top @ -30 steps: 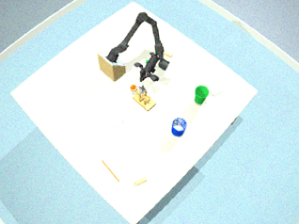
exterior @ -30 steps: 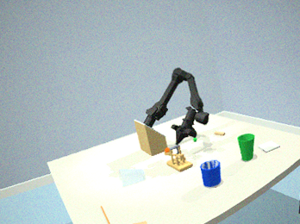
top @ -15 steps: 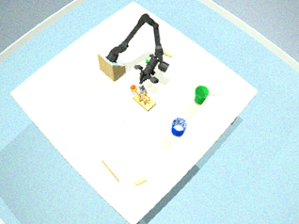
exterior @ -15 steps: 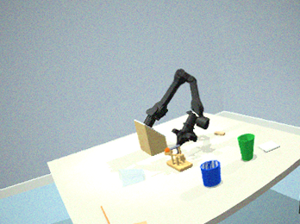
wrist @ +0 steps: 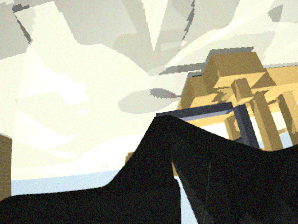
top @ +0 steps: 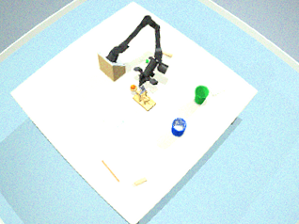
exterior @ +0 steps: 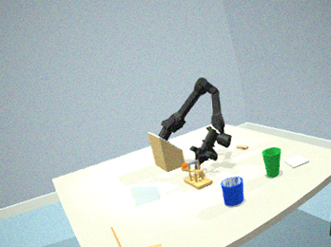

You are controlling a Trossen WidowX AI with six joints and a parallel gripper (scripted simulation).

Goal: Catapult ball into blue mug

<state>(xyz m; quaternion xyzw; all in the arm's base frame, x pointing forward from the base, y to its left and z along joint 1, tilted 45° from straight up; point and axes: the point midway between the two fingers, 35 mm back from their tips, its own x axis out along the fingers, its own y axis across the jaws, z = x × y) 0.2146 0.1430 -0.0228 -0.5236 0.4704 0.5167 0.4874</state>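
Right now the orange ball is 1 cm behind my gripper tip, 5 cm to the right of it and 3 cm above it. From my gripper tip the other things lie so: small green ball: 13 cm behind, 19 cm to the left, 2 cm below; blue mug: 40 cm ahead, 3 cm to the right; wooden catapult: 6 cm ahead, 2 cm to the right, 2 cm above.
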